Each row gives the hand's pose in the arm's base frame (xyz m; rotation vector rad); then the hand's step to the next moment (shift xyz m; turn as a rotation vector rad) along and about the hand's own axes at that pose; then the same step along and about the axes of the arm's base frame.
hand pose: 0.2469 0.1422 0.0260 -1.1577 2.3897 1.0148
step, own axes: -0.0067 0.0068 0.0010 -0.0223 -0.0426 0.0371
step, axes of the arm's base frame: -0.0011 0.0074 0.0060 0.0457 0.0206 -0.0342
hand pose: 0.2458 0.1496 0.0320 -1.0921 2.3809 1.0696
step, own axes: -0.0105 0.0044 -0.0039 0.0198 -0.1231 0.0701
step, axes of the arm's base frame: 0.0037 0.0044 0.0105 0.0774 -0.0114 -0.1197
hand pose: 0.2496 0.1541 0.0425 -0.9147 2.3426 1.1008
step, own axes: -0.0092 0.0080 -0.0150 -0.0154 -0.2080 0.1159
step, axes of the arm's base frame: -0.0002 -0.0044 0.0188 0.1652 -0.0021 -0.1721
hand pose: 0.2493 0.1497 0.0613 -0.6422 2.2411 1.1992
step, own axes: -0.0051 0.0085 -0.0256 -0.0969 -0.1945 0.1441
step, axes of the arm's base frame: -0.0069 -0.0168 0.0206 0.2246 0.0420 -0.1257
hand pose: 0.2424 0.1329 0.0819 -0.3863 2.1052 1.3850
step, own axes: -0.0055 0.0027 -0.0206 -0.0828 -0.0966 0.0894
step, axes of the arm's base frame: -0.0035 -0.0179 0.0113 0.1444 0.0344 -0.0464
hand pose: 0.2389 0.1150 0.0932 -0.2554 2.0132 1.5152
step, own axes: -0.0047 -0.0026 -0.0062 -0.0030 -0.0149 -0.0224
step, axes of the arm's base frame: 0.0029 -0.0075 0.0016 0.0020 -0.0262 -0.0066
